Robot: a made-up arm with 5 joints.
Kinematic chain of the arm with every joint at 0, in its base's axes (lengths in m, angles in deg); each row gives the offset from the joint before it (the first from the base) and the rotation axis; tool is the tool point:
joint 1: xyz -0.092 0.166 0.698 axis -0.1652 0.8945 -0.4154
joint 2: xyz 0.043 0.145 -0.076 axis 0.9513 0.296 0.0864
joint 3: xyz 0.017 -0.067 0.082 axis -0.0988 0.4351 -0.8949
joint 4: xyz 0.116 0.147 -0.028 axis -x
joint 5: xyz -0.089 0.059 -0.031 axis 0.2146 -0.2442 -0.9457
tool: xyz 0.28 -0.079 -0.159
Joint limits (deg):
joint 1: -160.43..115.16
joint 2: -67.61..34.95
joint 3: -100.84..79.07
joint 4: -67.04..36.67
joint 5: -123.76..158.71
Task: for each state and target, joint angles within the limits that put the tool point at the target. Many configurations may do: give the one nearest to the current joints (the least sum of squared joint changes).
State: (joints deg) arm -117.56 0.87 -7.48 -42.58 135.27
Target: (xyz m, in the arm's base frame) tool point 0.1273 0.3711 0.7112
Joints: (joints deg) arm -102.49 -35.58 -19.31 -23.65 130.92
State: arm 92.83 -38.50 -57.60 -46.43 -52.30
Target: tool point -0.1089 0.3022 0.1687
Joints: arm 68.45 -49.82 -18.33 -25.31 -21.55
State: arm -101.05 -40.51 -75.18 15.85 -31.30
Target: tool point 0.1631 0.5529 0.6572
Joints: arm -82.99 -67.61 -100.84 36.35 -55.94
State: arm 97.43 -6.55 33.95 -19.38 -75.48
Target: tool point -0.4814 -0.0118 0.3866
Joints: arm 110.27 -29.62 68.03 -28.59 -62.15
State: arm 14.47 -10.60 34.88 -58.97 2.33
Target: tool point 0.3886 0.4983 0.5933
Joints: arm 2.19 -9.04 27.54 -67.04 -41.91
